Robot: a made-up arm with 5 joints.
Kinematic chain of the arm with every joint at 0, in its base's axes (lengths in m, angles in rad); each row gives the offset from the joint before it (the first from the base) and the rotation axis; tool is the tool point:
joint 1: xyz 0 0 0.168 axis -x
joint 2: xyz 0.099 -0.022 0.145 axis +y
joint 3: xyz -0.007 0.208 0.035 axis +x
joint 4: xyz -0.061 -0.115 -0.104 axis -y
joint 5: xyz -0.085 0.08 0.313 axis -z
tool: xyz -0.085 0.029 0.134
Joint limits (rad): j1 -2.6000..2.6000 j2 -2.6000..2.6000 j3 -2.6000..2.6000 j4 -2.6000..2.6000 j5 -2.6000..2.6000
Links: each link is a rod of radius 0.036 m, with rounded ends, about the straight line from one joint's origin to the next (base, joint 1, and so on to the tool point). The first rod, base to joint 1, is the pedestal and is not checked.
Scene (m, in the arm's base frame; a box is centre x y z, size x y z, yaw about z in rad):
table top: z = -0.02
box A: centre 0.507 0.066 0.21 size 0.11 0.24 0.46 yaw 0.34
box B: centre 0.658 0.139 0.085 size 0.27 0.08 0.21 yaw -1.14
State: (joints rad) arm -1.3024 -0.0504 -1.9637 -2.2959 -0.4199
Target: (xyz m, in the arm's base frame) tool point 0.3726 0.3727 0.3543
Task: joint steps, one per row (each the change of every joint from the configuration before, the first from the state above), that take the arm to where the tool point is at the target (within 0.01 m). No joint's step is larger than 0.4 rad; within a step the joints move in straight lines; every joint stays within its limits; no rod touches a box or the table.
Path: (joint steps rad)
1: -0.1384 0.0602 -0.0074 0.3600 -0.0460
2: -0.1383 0.0602 -0.0075 0.3601 -0.0459
3: -0.1384 0.0602 -0.0074 0.3600 -0.0460
4: -0.1383 0.0602 -0.0074 0.3600 -0.0459
5: -0.1384 0.0602 -0.0074 0.3600 -0.0460
6: -0.1384 0.0602 -0.0075 0.3601 -0.0460
7: 0.3641 0.0423 0.0846 -0.2530 0.0609
8: 0.3641 0.0422 0.0846 -0.2531 0.0609
9: 0.3641 0.0423 0.0846 -0.2530 0.0608
10: 0.3641 0.0423 0.0845 -0.2530 0.0609
11: 0.3641 0.0422 0.0846 -0.2530 0.0609
12: 0.0259 -0.2948 -0.3840 0.2097 -0.0756

